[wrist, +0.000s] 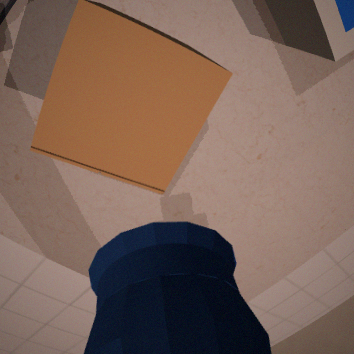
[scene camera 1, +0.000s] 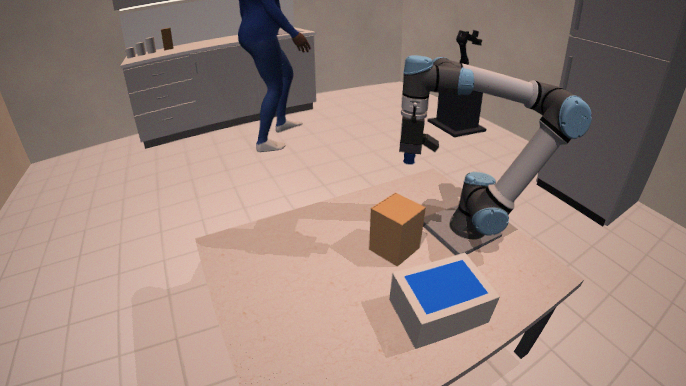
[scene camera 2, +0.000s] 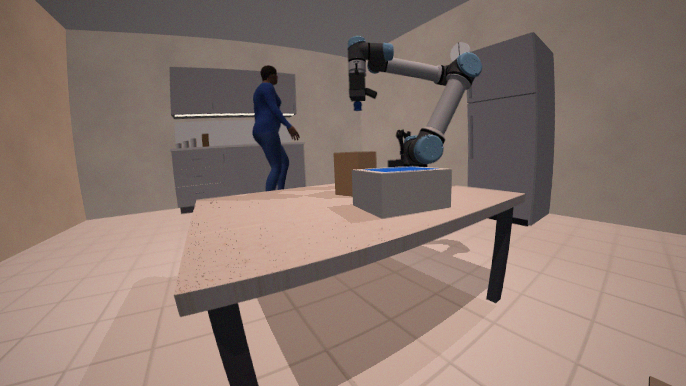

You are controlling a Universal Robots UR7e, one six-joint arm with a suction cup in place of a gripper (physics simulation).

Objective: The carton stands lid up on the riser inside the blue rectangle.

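Seen in the pictures: hand at its tool point: [wrist: 163, 277] [scene camera 1: 408, 161] [scene camera 2: 357, 110]; arm's base at its link origin: [scene camera 1: 468, 227].
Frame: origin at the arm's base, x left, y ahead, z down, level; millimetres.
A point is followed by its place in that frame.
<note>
A brown carton [scene camera 1: 396, 235] @(x 25, y 357, z -112 mm) [scene camera 2: 347, 172] @(x -11, y 371, z -81 mm) [wrist: 130, 100] @(x -33, y 310, z -164 mm) stands on the table beside the riser, its plain orange-brown top facing up. A thin dark line runs near one edge in the wrist view. The grey riser [scene camera 1: 452, 320] @(x 368, y 377, z -72 mm) [scene camera 2: 415, 194] @(x 369, y 367, z -38 mm) [wrist: 300, 30] @(x 161, y 415, z -49 mm) carries a blue rectangle [scene camera 1: 446, 286] @(x 277, y 340, z -104 mm) [scene camera 2: 400, 169] @(x 286, y 348, z -104 mm) [wrist: 347, 12] @(x 198, y 409, z -104 mm) on its top, with nothing standing on it. My gripper [scene camera 1: 409, 161] [scene camera 2: 357, 108] [wrist: 162, 250], a dark blue suction cup, points down, is open and holds nothing. It hangs in the air above the carton's height, apart from it.
The table [scene camera 1: 280, 305] @(x 43, y 763, z 16 mm) [scene camera 2: 260, 235] @(x 311, y 781, z 16 mm) bears the arm's base plate [scene camera 1: 462, 245] @(x 78, y 94, z -5 mm), close behind the carton. A person in blue [scene camera 1: 270, 65] [scene camera 2: 270, 120] stands beyond the table near the counter [scene camera 1: 215, 90]. A tall fridge [scene camera 1: 615, 115] [scene camera 2: 505, 135] stands at the right.
</note>
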